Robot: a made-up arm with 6 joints.
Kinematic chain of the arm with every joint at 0, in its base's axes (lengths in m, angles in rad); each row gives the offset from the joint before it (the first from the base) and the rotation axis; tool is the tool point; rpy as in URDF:
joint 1: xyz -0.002 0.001 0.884 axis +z
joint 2: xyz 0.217 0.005 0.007 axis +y
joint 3: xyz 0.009 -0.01 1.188 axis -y
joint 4: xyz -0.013 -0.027 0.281 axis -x
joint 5: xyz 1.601 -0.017 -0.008 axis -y
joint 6: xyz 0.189 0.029 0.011 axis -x
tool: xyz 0.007 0.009 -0.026 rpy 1.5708 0 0
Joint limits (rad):
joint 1: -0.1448..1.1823
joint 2: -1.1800..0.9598
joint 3: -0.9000..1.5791
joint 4: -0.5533..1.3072
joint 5: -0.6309..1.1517
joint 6: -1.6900..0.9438
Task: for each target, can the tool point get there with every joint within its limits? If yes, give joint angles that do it. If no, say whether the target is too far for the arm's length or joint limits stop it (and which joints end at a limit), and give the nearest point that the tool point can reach.
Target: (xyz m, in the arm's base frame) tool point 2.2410 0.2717 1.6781
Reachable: yes | joints 0.1179 0.2477 -0.1834 0.2641 0.8110 0.5912
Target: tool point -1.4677 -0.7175 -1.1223
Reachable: no: joint limits stop it (at a limit: joint 1, joint 2, joint 3, joint 5) | nearest point 0.2865 0.8092 -0.1480 | short by 2.521 m
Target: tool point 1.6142 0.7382 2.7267
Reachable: yes | joints 0.4307 -0.1079 0.1258 0.4714 -0.1126 -1.2852
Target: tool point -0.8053 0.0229 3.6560
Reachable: yes | joints 0.0102 -0.4516 1.1800 0.2981 0.9076 -0.0658
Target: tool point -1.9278 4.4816 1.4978
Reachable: no: too far | nearest point 0.9436 2.7118 1.5145 | short by 3.373 m
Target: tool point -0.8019 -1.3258 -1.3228
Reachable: no: joint limits stop it (at a limit: joint 1, joint 2, joint 3, joint 5) | nearest point 0.8544 -0.2602 -0.1587 | short by 2.288 m
